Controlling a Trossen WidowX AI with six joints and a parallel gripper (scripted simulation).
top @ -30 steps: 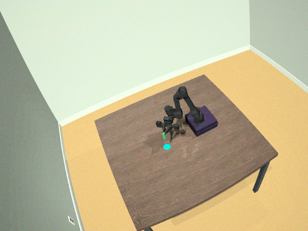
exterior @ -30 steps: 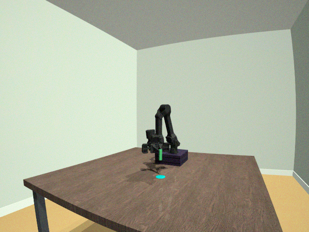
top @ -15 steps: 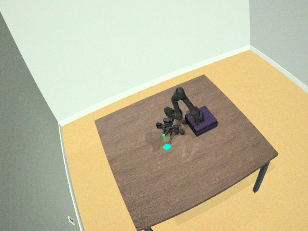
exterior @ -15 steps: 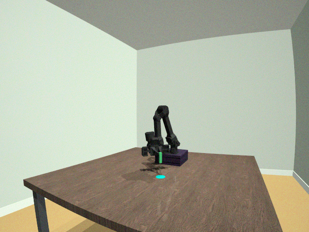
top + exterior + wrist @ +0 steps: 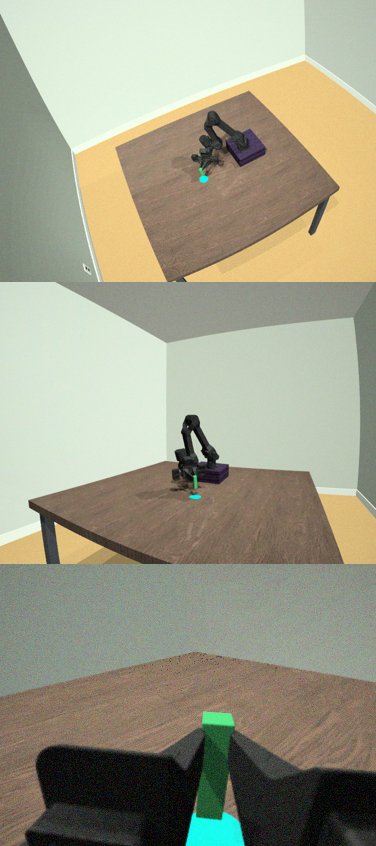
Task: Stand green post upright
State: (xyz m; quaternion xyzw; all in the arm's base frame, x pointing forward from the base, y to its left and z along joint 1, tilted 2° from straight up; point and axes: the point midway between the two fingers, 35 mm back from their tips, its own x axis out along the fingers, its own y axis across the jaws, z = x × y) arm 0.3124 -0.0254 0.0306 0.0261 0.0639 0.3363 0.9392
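The cyan circle lies 100 mm below my gripper tip. The rest, counted from my gripper tip: green post (20 mm below).
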